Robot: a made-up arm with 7 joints.
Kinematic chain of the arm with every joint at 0, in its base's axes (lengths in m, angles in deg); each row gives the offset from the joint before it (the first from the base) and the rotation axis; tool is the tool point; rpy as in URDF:
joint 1: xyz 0 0 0.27 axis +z
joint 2: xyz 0 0 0 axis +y
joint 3: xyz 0 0 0.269 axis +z
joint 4: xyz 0.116 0 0 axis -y
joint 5: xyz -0.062 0 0.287 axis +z
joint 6: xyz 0 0 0 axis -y
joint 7: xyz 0.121 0 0 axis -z
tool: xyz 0 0 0 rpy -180 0 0
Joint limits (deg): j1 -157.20..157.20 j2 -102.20..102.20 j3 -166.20..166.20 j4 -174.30..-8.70 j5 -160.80..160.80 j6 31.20..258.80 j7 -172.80..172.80
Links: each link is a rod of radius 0.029 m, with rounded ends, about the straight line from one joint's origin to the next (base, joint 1, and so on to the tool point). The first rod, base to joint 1, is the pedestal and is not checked.
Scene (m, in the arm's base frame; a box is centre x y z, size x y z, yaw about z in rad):
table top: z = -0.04
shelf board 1: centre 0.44 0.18 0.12 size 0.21 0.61 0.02 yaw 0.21
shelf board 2: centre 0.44 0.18 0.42 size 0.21 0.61 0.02 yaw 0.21
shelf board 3: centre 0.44 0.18 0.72 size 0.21 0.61 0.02 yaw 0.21
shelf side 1: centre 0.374 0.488 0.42 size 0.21 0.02 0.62 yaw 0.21
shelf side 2: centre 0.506 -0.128 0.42 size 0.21 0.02 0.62 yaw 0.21
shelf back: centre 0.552 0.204 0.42 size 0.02 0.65 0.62 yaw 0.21
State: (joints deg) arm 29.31 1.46 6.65 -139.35 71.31 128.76 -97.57
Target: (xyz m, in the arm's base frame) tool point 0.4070 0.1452 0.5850
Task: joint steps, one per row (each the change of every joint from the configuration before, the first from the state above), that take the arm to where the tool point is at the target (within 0.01 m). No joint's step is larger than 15 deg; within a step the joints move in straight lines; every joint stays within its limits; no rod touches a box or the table.
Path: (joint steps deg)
1: 3.84 -11.63 3.89 -14.79 3.99 2.43 0.00
2: 3.84 -11.63 3.89 -14.79 3.98 2.42 0.00
3: -4.04 -12.54 -2.38 12.55 -1.80 2.77 0.00
4: -4.03 -12.54 -2.37 12.56 -1.80 2.77 0.00
5: -1.04 10.31 -2.21 9.18 -2.90 -2.74 0.00
6: -1.05 10.31 -2.20 9.18 -2.89 -2.73 0.00
7: -1.04 10.31 -2.20 9.18 -2.90 -2.74 0.00

